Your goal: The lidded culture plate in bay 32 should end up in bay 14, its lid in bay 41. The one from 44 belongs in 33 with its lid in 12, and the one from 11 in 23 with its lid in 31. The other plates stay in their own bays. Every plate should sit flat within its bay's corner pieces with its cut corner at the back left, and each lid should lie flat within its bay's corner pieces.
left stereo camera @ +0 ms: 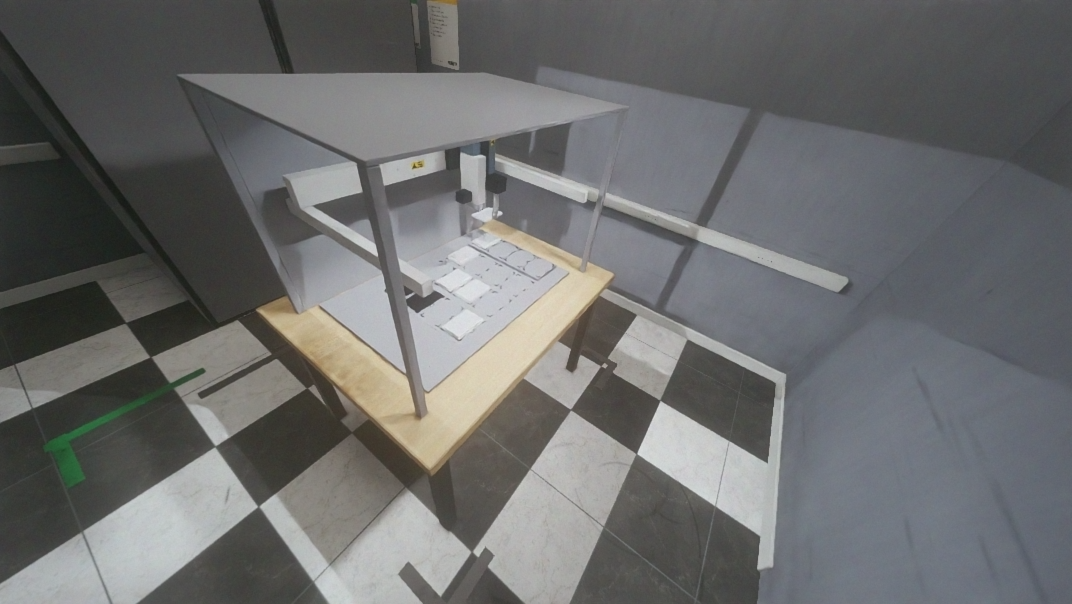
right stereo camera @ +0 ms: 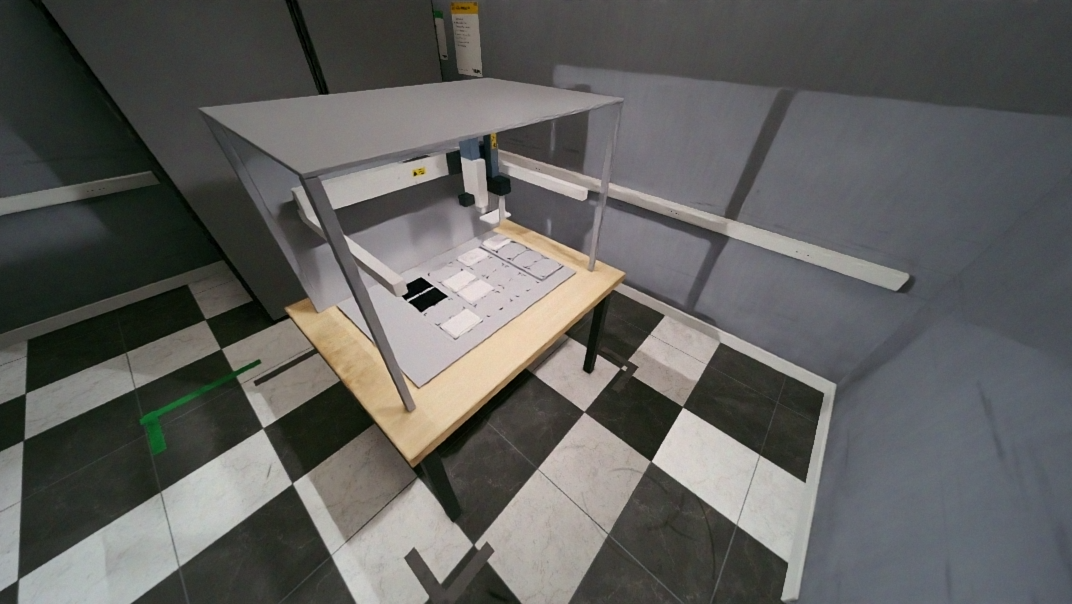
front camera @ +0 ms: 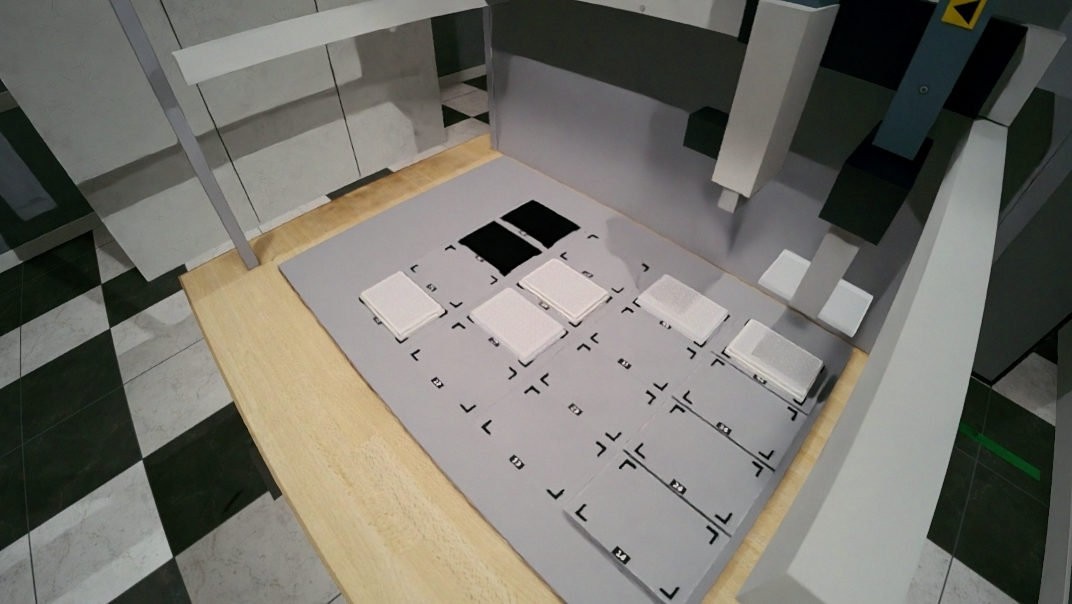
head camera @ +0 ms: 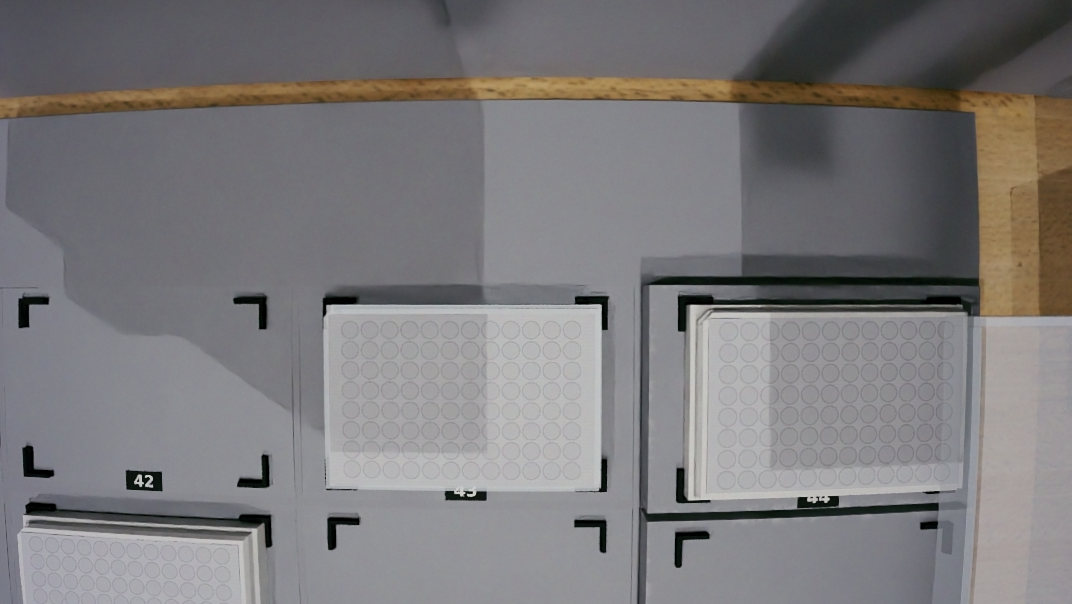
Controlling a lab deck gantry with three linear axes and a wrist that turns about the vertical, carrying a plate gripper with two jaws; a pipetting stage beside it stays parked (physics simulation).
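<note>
My gripper is shut on a clear lid, held level and high beyond the right side of bay 44. A plate sits in bay 44 with no lid on it, its cut corner at the back left. The lidded plate stands in bay 32. Another lidded plate stands in bay 11. Bays 14, 33, 12 and 23 hold nothing. Black patches lie at bay 31 and bay 41.
Other plates stand in bay 43 and bay 22. Bays 14, 24, 34 and 44 lie on raised blocks. The white pipetting stage hangs left of the gripper in the front view. White rails and upright posts surround the deck.
</note>
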